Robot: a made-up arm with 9 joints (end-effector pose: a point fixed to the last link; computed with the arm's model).
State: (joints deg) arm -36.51 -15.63 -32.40 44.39 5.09 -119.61 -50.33 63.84 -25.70
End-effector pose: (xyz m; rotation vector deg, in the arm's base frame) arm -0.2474 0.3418 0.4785 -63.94 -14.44 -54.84
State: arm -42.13 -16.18 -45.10 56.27 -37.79 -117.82 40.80 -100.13 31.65
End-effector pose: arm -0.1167 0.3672 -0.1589 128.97 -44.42 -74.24
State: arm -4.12 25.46 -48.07 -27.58 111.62 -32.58 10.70 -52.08 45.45
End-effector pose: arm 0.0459 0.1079 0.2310 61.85 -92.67 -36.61
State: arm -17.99 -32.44 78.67 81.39 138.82 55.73 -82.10 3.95 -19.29
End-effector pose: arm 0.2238 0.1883 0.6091 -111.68 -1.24 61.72
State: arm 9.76 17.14 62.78 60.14 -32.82 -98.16 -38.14 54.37 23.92
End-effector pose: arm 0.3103 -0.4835 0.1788 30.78 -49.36 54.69
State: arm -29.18 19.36 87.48 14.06 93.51 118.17 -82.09 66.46 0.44
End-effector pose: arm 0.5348 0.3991 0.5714 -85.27 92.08 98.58
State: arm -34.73 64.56 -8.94 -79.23 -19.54 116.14 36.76 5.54 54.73
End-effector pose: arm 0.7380 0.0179 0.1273 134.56 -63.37 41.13
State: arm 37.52 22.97 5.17 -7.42 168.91 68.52 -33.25 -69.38 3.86
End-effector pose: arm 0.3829 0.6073 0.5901 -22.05 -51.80 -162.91
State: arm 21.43 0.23 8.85 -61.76 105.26 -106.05 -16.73 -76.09 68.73
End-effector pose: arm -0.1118 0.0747 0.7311 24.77 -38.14 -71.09
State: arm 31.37 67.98 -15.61 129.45 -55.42 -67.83 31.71 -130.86 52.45
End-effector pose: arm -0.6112 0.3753 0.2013 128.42 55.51 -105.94
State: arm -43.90 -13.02 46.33 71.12 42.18 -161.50 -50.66 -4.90 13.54
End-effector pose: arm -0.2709 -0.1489 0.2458 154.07 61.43 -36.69
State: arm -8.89 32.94 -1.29 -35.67 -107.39 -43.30 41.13 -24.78 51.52
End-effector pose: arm 0.5182 -0.1590 0.3785 72.44 42.49 29.65
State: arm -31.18 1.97 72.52 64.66 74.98 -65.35 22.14 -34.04 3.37
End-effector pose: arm 0.3124 0.2410 0.2566 -145.26 15.48 -48.47
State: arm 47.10 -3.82 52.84 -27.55 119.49 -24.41 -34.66 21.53 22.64
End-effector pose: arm 0.1234 0.1917 0.0642 -106.36 -104.29 -69.57
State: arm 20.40 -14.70 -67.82 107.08 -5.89 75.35 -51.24 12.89 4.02
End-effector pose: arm 0.2142 0.5301 0.5077 -78.68 -1.87 90.88
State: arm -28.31 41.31 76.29 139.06 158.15 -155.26 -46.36 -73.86 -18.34
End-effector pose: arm 0.1691 0.2754 -0.3198 127.69 -77.29 4.08
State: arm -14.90 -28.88 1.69 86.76 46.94 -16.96 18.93 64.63 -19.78
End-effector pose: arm 0.0330 0.1038 -0.1806 54.26 -67.79 -71.51
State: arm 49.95 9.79 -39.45 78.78 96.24 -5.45 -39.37 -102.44 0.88
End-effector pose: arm -0.2015 -0.0460 0.3579 -5.15 -88.52 37.89
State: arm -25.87 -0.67 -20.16 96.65 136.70 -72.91 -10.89 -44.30 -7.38
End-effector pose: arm 0.1851 -0.2832 0.4138 -22.62 -93.47 100.83
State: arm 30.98 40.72 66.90 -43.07 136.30 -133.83 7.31 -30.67 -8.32
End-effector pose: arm 0.3578 -0.0778 0.1605 107.68 27.68 13.57
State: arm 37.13 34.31 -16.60 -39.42 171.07 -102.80 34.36 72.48 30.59
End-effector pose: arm 0.2538 0.5840 0.3500 -171.18 10.87 19.33
